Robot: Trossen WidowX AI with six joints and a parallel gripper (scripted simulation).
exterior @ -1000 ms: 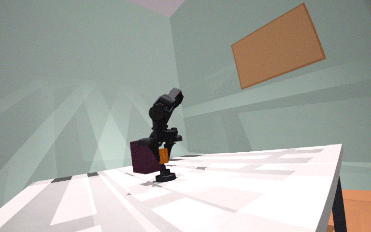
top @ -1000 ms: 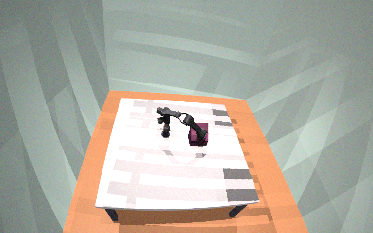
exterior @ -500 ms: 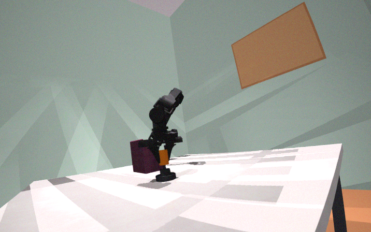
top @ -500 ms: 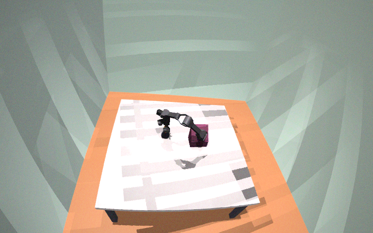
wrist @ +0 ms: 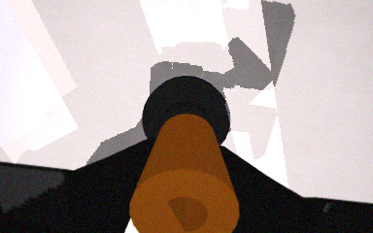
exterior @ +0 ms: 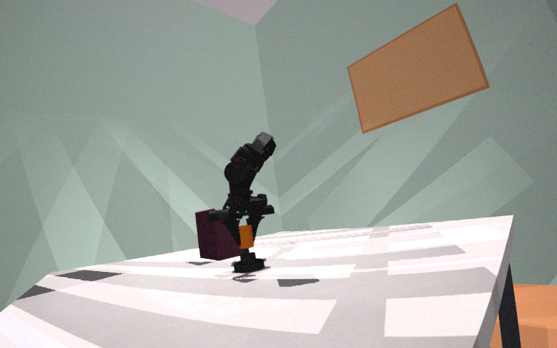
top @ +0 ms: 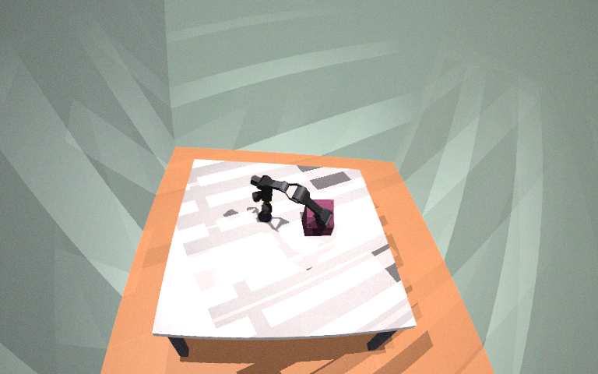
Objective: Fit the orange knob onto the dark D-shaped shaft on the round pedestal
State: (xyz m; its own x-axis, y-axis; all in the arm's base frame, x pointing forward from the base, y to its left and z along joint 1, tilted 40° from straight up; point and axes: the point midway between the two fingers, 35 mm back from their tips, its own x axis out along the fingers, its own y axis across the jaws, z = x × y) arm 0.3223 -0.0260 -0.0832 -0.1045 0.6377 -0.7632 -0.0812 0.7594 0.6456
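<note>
Now: the orange knob 2 cm above my gripper tip. From my gripper tip the other things lie so: pedestal (4 cm below).
</note>
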